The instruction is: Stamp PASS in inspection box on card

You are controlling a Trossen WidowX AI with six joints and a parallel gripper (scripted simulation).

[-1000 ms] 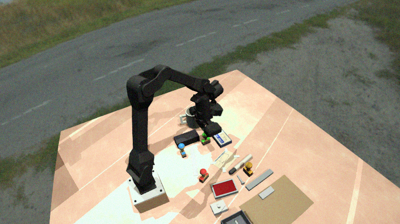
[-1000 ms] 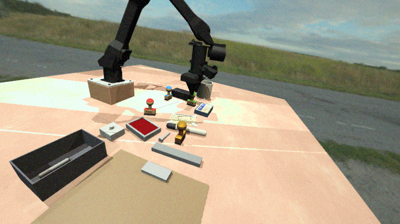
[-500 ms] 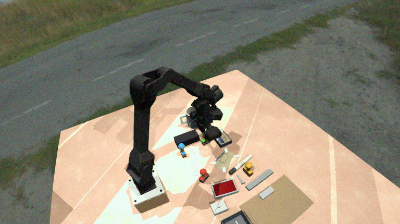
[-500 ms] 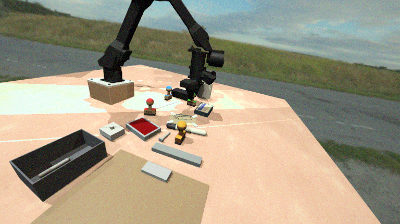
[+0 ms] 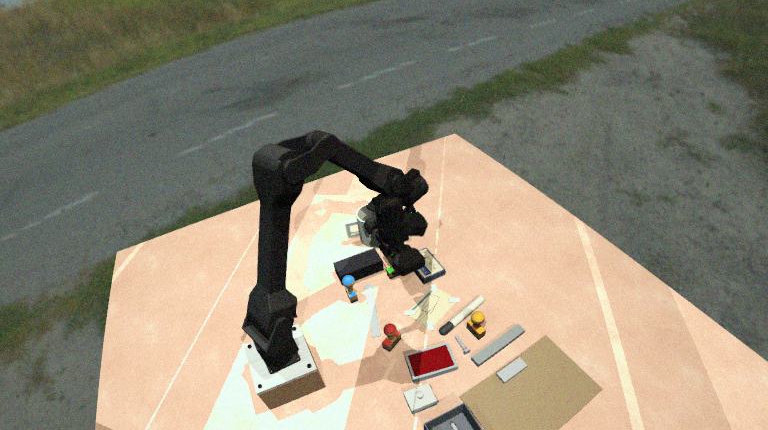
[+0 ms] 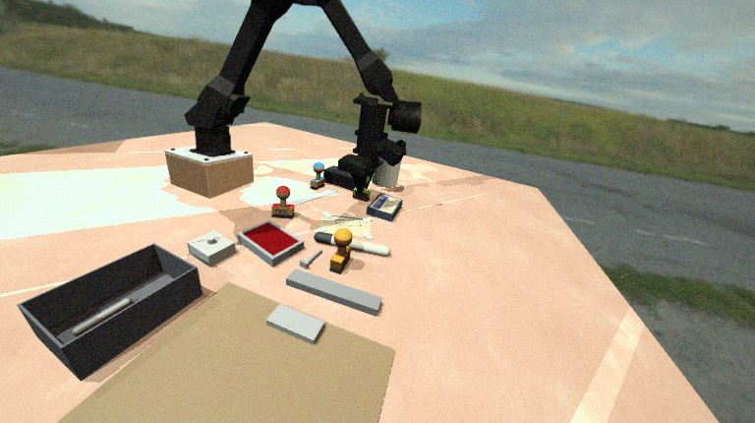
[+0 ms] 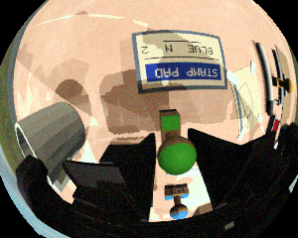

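Right now my gripper tip is 25 cm to the left of the red ink pad, 7 cm past it and 2 cm above it. Also, from my gripper tip: green-knobbed stamp: right at my gripper tip; then blue stamp pad: 7 cm ahead, 2 cm to the right, 1 cm below; then black box: 7 cm behind, 6 cm to the left, 1 cm below.
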